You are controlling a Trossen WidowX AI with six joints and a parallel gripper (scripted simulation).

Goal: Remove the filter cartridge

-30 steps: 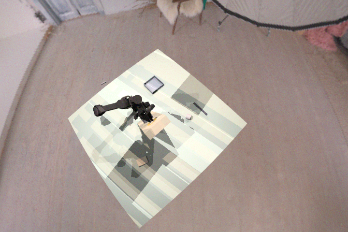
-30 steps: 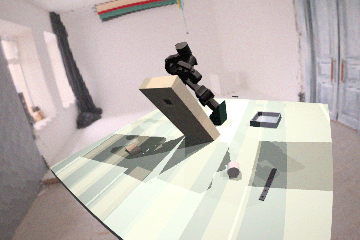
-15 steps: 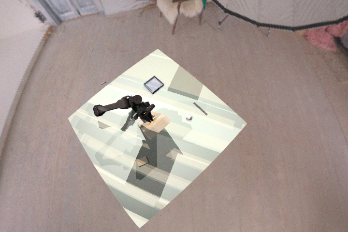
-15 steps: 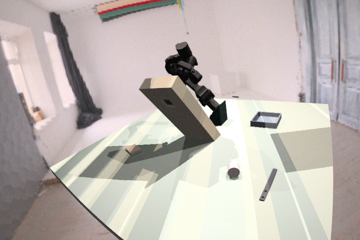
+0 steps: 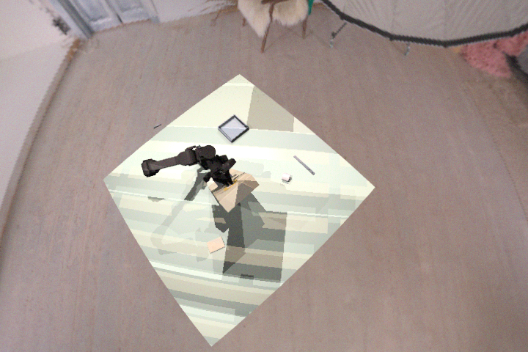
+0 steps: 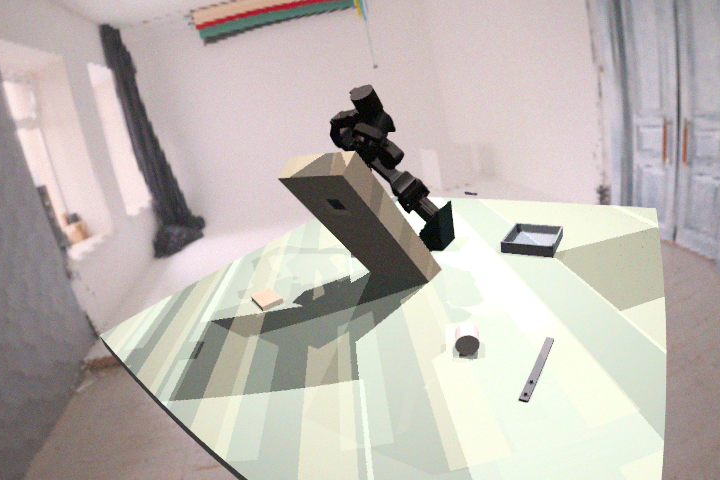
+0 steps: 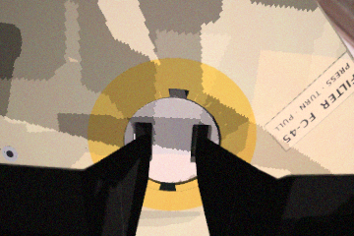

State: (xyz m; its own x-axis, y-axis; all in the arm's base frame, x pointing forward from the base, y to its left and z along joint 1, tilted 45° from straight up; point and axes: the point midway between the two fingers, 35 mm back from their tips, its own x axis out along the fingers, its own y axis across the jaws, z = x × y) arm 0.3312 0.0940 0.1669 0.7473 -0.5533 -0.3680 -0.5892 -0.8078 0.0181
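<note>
My gripper tip is 1 cm short of the round filter cartridge and 1 cm above it. Also, from my gripper tip: small tan block (6 cm ahead, 28 cm to the right, 28 cm below); grey tray (36 cm behind, 35 cm to the left, 27 cm below).
</note>
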